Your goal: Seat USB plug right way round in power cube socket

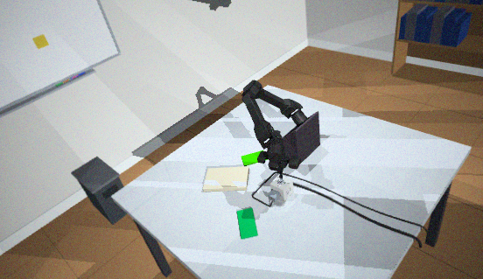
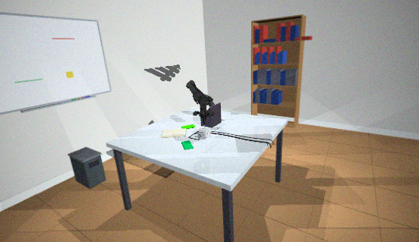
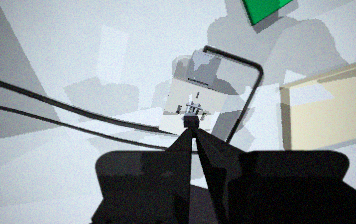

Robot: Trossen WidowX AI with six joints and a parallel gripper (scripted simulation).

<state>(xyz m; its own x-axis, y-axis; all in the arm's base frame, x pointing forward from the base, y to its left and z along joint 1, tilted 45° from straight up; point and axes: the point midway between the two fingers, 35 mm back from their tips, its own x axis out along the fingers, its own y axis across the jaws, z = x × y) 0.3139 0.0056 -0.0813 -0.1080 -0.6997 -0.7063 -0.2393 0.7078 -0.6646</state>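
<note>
Right now my gripper tip is 2 cm above the dark USB plug. Round my gripper tip: beige book 7 cm ahead, 31 cm to the right, 12 cm below; green card 23 cm ahead, 5 cm to the right, 13 cm below.
</note>
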